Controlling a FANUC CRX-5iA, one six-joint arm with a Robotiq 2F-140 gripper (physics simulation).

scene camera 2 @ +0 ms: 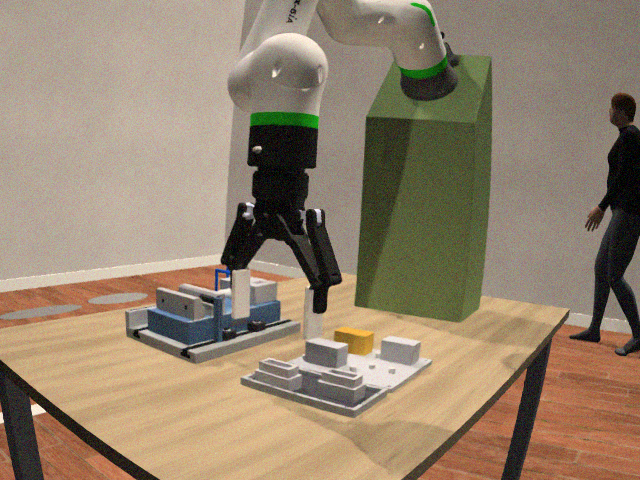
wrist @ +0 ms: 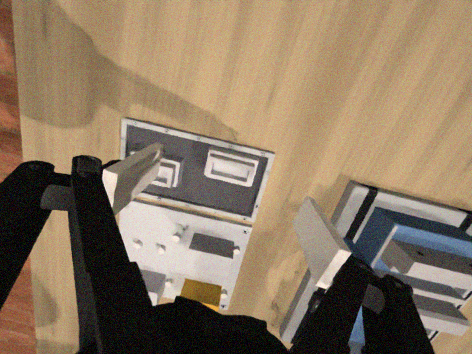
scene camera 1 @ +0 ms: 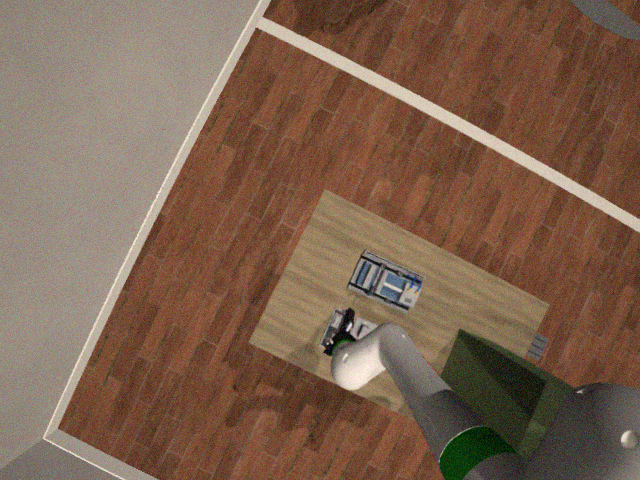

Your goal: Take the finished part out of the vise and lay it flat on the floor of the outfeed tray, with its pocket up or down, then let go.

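Places are measured from the arm's base along level axes (x ahead, y left, z up), in millimetres.
Pixels of known places: gripper, between the fingertips: (scene camera 2: 274,327) (wrist: 232,186) (scene camera 1: 336,324); arm's base, origin of its link: (scene camera 2: 429,82).
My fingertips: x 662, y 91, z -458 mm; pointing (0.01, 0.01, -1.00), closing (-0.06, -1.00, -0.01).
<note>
For each thing: its top centre in the pictures, then the offset to it from my fingertips. Level surfaces: height alone.
- grey part, centre of its top: (wrist: 230,171) (scene camera 2: 278,363) (scene camera 1: 336,321) dx -8, dy +4, dz -56 mm
- second similar part, centre of its top: (wrist: 149,173) (scene camera 2: 342,373) dx -37, dy +93, dz -56 mm
- grey vise, centre of its top: (wrist: 410,348) (scene camera 2: 214,284) (scene camera 1: 391,285) dx -132, dy -251, dz +2 mm
- white plate, centre of its top: (scene camera 2: 361,362) (wrist: 179,260) (scene camera 1: 366,342) dx -182, dy +40, dz -89 mm
- orange block, centre of its top: (scene camera 2: 354,331) (wrist: 197,310) dx -230, dy -8, dz -53 mm
- wooden table, height of its surface: dz -97 mm
A grey part (scene camera 2: 279,373) (wrist: 231,167) lies flat in the outfeed tray (scene camera 2: 299,399) (wrist: 187,145), pocket up, at the tray side nearer the vise. A second similar part (scene camera 2: 341,384) (wrist: 169,172) lies at the other side, partly behind a finger in the wrist view. The two parts are apart. My gripper (scene camera 1: 340,332) (scene camera 2: 276,323) (wrist: 232,186) is wide open and empty, with its pale fingertips above the tray level and clear of the parts. The blue and grey vise (scene camera 1: 392,285) (scene camera 2: 175,328) (wrist: 370,230) stands beside the tray; one finger hides some of it.
A white plate (scene camera 2: 403,374) (wrist: 150,225) with grey blocks, pins and an orange block (scene camera 2: 354,341) (wrist: 201,290) adjoins the tray. A tall green cabinet (scene camera 1: 480,392) (scene camera 2: 418,206) stands on the wooden table (scene camera 1: 305,289) (scene camera 2: 129,397). A person (scene camera 2: 622,191) stands beyond the table at the right.
</note>
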